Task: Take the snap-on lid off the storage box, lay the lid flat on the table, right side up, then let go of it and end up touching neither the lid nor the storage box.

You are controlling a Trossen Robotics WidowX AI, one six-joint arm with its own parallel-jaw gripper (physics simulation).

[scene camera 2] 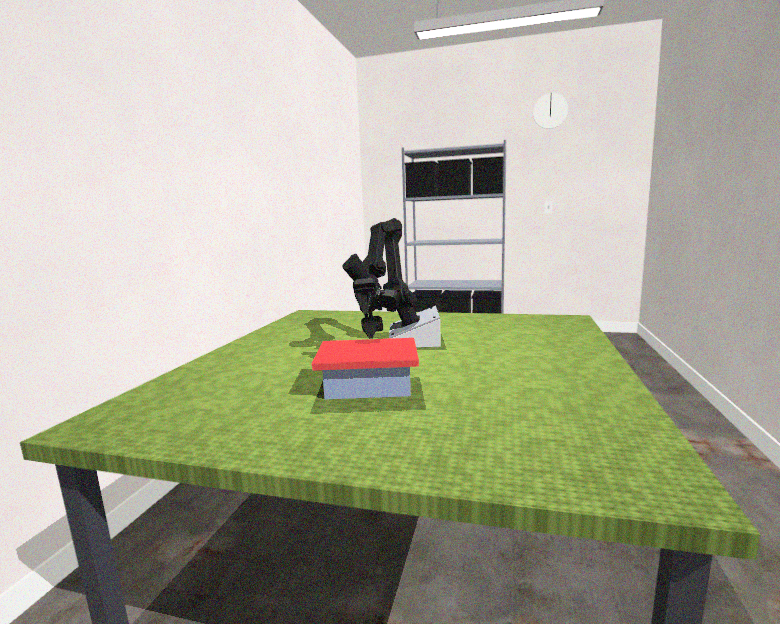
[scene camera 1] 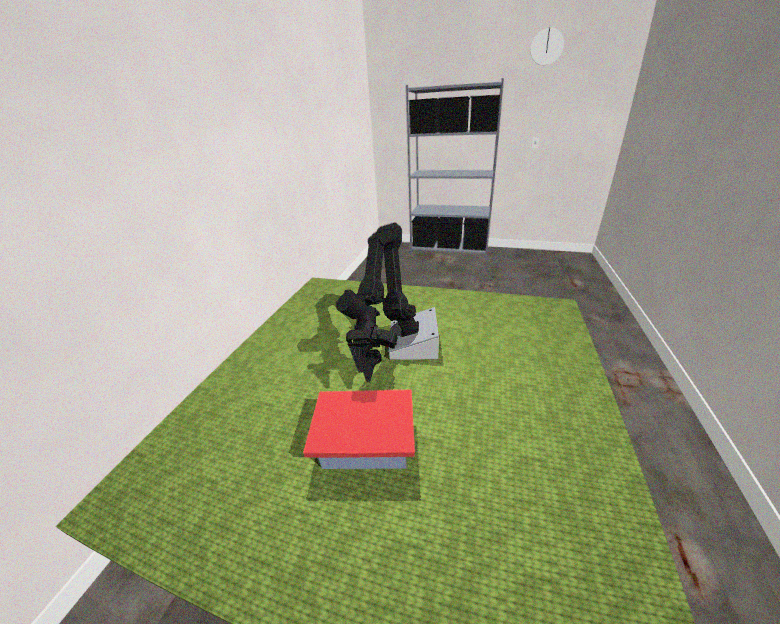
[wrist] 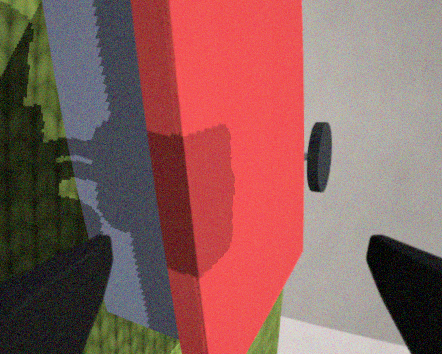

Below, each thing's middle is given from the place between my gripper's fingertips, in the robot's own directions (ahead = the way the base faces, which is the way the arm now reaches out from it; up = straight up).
Scene:
Right now the red lid (scene camera 1: 346,424) is 11 cm ahead of my hand, 4 cm below it and 1 cm to the left of it.

